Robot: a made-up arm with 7 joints.
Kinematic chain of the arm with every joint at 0, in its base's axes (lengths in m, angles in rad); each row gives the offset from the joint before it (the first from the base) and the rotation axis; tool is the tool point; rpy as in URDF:
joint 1: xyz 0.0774 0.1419 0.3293 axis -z
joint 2: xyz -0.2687 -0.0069 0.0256 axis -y
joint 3: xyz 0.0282 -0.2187 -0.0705 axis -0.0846 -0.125 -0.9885
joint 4: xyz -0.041 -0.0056 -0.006 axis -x
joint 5: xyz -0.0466 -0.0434 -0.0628 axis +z
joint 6: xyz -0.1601 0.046 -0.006 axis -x
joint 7: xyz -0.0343 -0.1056 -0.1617 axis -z
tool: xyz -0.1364 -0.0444 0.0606 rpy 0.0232 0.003 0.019
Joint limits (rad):
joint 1: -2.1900..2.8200
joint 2: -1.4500..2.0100
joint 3: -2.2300..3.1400
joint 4: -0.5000..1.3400
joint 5: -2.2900..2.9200
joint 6: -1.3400..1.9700
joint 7: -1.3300..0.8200
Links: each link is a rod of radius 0.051 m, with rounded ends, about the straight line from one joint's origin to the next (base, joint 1, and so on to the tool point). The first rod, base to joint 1, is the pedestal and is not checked.
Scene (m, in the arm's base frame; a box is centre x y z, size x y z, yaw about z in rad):
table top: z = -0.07
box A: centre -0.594 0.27 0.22 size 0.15 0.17 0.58 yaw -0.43
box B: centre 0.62 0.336 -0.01 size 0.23 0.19 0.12 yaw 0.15
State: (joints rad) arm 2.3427 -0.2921 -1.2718 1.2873 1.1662 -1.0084 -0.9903
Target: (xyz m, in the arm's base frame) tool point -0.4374 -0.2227 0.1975
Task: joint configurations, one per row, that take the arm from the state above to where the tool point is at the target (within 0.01 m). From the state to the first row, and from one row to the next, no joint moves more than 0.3 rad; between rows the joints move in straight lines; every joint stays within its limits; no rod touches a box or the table.
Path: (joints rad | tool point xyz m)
1: 2.2049 -0.3148 -1.5188 1.2747 1.1096 -0.8387 -0.8919 | -0.3403 0.2617 0.2450
2: 2.0671 -0.3376 -1.7658 1.2620 1.0530 -0.6689 -0.7936 | -0.2666 0.1255 0.2362
3: 1.7904 -0.3190 -1.6346 1.2169 1.0404 -0.8223 -0.7948 | -0.3332 0.0639 0.2139
4: 1.5138 -0.3004 -1.5034 1.1717 1.0278 -0.9756 -0.7961 | -0.3882 -0.0169 0.2005
5: 1.2371 -0.2818 -1.3722 1.1265 1.0151 -1.1289 -0.7974 | -0.4248 -0.1142 0.1955
6: 0.9604 -0.2632 -1.2410 1.0813 1.0025 -1.2822 -0.7987 | -0.4374 -0.2227 0.1975

